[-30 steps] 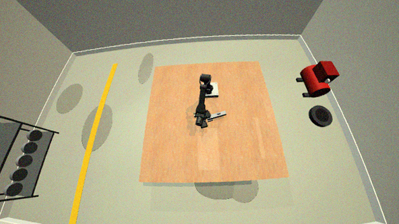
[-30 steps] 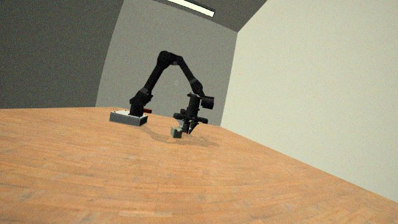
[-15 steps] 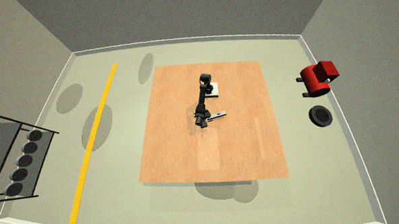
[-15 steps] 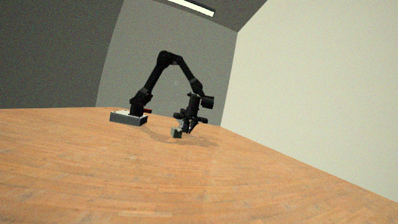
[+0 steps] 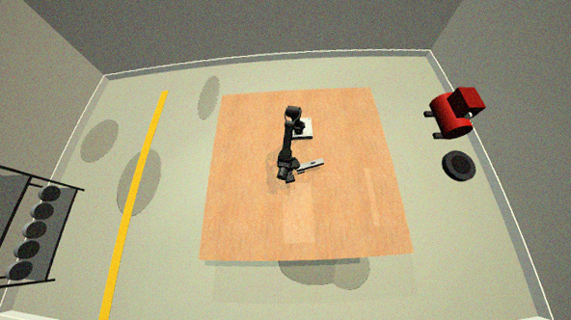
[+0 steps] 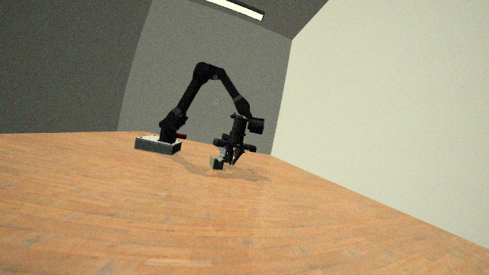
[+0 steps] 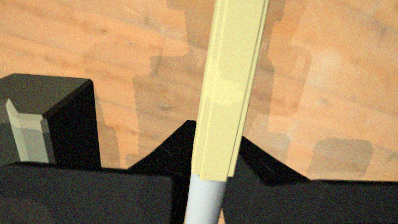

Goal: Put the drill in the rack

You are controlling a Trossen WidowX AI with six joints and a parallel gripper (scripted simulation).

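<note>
Right now my gripper tip is 10 mm past the drill, 40 mm to the right of it and 40 mm below it. From my gripper tip the other things lie so: rack 70 mm behind, 30 mm to the right, 10 mm above; grey housing block 30 mm behind, 150 mm to the left, 40 mm above.
</note>
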